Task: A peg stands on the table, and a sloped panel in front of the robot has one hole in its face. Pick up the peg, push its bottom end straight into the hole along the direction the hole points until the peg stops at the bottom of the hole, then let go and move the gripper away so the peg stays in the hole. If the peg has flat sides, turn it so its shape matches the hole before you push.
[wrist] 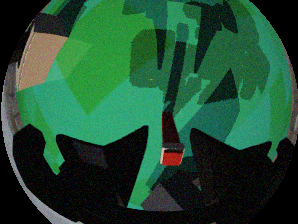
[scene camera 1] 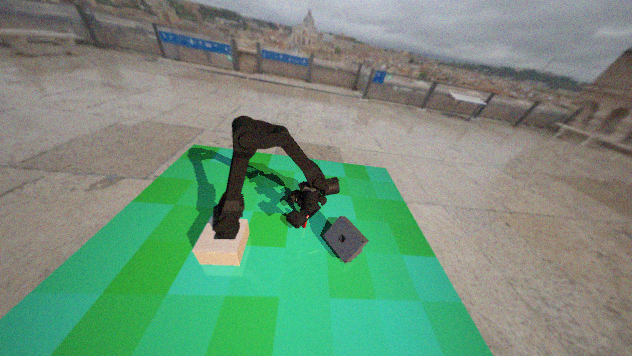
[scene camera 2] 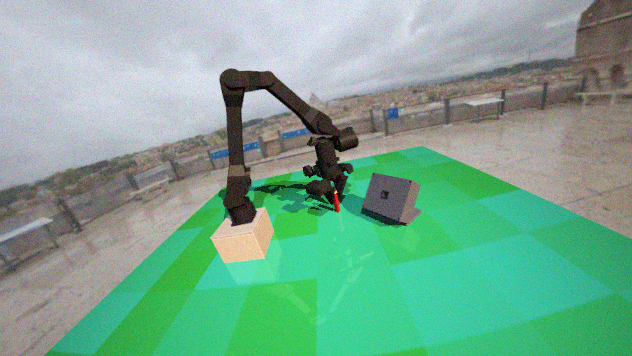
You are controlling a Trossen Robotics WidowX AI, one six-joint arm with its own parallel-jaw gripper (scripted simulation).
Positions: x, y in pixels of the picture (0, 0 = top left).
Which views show the gripper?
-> The wrist view, scene camera 1 and scene camera 2: all of them.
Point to a grey sloped panel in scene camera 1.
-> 347, 250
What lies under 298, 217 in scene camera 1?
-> The gripper.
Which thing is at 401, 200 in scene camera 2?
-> A grey sloped panel.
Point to a grey sloped panel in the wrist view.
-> At 178, 192
